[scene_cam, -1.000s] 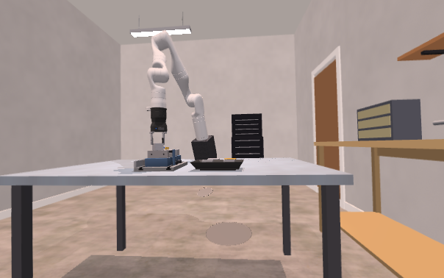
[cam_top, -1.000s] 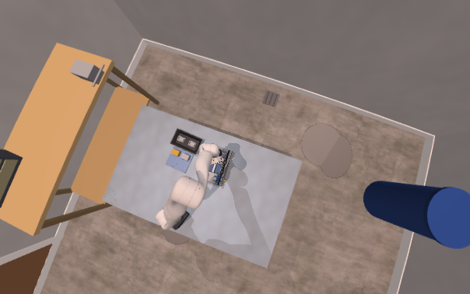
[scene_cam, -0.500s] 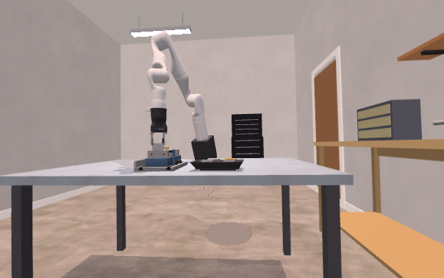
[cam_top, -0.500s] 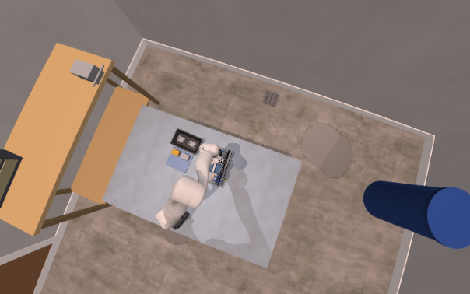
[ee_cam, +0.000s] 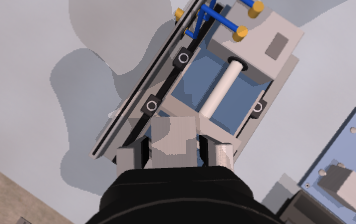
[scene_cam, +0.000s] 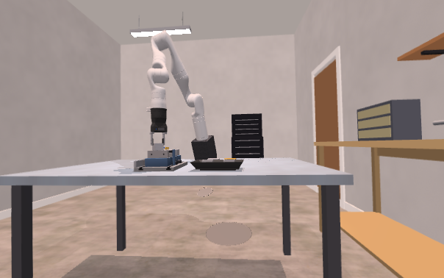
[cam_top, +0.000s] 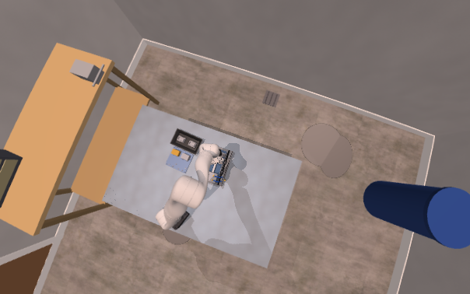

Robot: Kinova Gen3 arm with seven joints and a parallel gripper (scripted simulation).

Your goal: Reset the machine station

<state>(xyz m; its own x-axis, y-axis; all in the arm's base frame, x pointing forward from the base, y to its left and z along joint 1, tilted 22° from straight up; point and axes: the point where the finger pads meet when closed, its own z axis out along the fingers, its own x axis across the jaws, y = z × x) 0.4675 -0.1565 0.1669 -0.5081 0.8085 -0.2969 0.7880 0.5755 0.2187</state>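
Now: hand 7 cm past the vise, 2 cm to the right of it and 10 cm above it. Round my hand: yellow brass blank (6 cm behind, 37 cm to the left, 11 cm below).
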